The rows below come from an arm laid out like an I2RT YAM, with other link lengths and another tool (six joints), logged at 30 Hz.
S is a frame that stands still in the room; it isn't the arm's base.
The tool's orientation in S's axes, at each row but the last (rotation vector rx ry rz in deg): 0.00, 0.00, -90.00; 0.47, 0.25, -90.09; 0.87, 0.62, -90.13; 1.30, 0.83, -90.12; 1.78, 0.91, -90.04; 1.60, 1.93, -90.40; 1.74, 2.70, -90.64; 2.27, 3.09, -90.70; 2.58, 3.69, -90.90; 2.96, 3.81, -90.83; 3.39, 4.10, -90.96
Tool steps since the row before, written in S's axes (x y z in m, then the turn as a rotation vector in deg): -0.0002, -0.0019, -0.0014, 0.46, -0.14, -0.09; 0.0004, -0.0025, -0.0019, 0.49, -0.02, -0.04; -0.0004, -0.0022, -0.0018, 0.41, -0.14, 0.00; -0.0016, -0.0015, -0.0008, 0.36, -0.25, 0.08; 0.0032, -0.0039, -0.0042, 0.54, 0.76, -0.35; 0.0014, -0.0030, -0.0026, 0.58, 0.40, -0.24; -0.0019, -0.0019, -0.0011, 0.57, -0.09, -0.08; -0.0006, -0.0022, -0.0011, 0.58, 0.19, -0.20; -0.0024, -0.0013, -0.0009, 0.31, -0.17, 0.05; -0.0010, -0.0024, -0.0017, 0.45, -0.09, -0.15; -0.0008, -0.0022, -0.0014, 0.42, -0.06, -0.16
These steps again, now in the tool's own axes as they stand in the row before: 0.0019, -0.0002, -0.0014, 0.14, 0.46, -0.09; 0.0025, 0.0004, -0.0019, 0.02, 0.49, -0.04; 0.0022, -0.0004, -0.0018, 0.14, 0.41, 0.00; 0.0015, -0.0016, -0.0008, 0.25, 0.36, 0.08; 0.0040, 0.0032, -0.0041, -0.75, 0.54, -0.38; 0.0031, 0.0014, -0.0025, -0.39, 0.58, -0.25; 0.0020, -0.0019, -0.0010, 0.09, 0.57, -0.07; 0.0023, -0.0006, -0.0010, -0.19, 0.58, -0.21; 0.0014, -0.0024, -0.0008, 0.16, 0.31, 0.07; 0.0025, -0.0009, -0.0015, 0.09, 0.45, -0.14; 0.0023, -0.0007, -0.0012, 0.07, 0.42, -0.15
